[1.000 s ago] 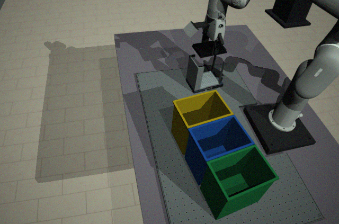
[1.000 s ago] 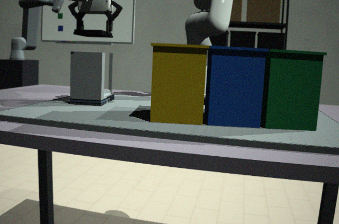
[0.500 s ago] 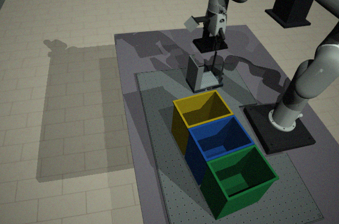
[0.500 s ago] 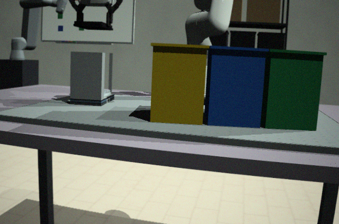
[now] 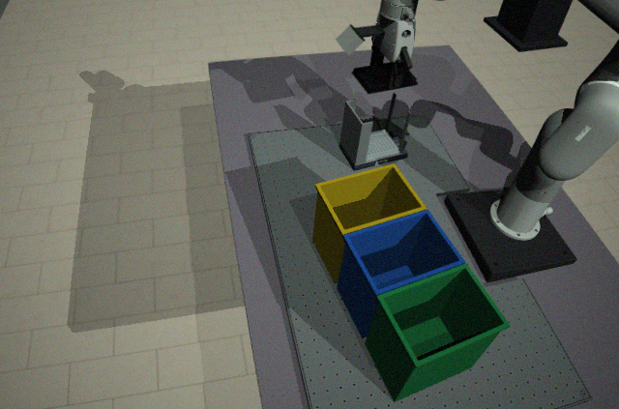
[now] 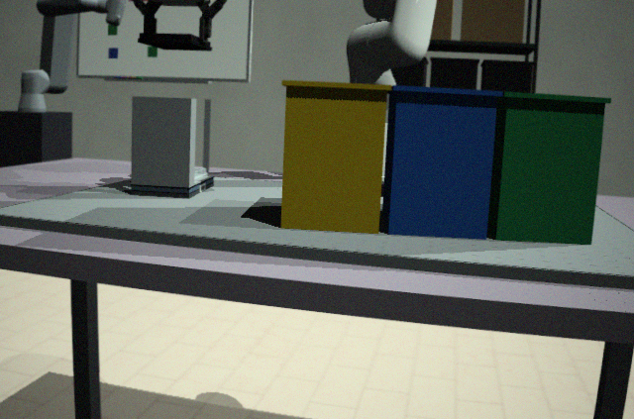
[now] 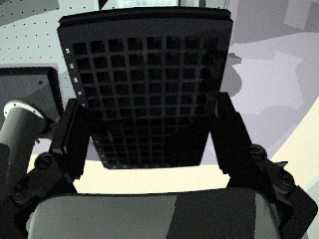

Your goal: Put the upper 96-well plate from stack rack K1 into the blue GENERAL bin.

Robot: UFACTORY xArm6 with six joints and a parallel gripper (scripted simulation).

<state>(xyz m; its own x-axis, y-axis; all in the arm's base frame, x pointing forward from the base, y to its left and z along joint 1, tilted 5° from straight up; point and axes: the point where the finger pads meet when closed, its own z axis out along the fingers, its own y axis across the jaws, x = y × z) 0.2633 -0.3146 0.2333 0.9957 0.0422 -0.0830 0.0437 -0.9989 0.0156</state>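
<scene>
The blue bin is 410 mm to the left of my hand, 170 mm below it and 140 mm ahead of it. The rest, counted from my hand: grey rack wall (170 mm below, 70 mm ahead); white 96-well plate (230 mm below); dark 96-well plate (10 mm below).
</scene>
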